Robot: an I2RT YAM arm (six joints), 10 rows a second.
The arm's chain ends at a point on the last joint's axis. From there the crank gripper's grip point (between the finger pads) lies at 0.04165 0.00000 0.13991 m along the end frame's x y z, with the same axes.
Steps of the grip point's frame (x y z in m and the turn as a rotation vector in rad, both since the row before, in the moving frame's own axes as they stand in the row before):
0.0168, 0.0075, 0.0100, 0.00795, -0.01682, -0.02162
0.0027, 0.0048, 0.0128, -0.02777, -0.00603, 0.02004
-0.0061, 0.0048, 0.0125, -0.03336, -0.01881, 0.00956
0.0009, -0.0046, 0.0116, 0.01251, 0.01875, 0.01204
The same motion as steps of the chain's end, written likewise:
0.0192, 0.0095, 0.0093, 0.00795, -0.01682, -0.02162
0.0036, 0.0001, 0.0126, -0.02777, -0.00603, 0.02004
-0.0034, -0.0003, 0.0118, -0.03336, -0.01881, 0.00956
-0.0017, -0.0034, 0.0124, 0.01251, 0.01875, 0.01204

